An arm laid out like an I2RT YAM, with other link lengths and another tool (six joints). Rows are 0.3 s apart.
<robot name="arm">
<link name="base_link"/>
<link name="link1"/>
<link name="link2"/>
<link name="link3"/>
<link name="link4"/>
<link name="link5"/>
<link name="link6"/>
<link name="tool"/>
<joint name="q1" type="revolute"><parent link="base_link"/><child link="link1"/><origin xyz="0 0 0.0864"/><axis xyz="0 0 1"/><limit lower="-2.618" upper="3.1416"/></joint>
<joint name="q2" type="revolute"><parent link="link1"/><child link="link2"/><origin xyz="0.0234 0.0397 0.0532" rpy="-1.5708 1.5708 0"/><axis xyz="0 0 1"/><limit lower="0" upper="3.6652"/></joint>
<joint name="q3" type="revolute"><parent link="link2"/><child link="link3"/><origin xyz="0 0.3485 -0.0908" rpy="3.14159 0 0"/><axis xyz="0 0 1"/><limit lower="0" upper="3.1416"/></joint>
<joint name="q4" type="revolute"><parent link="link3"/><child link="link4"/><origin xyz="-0.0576 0.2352 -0.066" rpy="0 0 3.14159"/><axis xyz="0 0 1"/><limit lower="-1.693" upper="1.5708"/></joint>
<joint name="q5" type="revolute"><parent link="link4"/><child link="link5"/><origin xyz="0.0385 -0.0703 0.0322" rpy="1.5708 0 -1.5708"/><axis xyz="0 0 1"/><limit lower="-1.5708" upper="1.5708"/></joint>
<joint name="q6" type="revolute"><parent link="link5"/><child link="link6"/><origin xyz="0.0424 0 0.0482" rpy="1.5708 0 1.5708"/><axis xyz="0 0 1"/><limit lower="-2.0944" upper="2.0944"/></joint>
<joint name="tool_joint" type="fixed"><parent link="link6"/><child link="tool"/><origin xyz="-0.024 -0.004 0.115" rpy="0 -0.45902 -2.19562"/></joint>
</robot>
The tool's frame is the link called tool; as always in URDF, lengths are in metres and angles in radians.
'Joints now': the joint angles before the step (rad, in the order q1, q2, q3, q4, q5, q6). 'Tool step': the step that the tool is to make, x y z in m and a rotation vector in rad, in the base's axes. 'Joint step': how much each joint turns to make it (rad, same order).
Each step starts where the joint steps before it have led.
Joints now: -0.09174, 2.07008, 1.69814, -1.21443, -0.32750, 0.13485
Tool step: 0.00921, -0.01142, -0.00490, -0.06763, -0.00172, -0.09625
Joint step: 0.00000, -0.00002, -0.00039, 0.03738, 0.06753, 0.10033
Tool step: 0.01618, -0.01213, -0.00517, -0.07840, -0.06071, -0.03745
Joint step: 0.00190, 0.00003, -0.00796, 0.08352, 0.07477, 0.03585
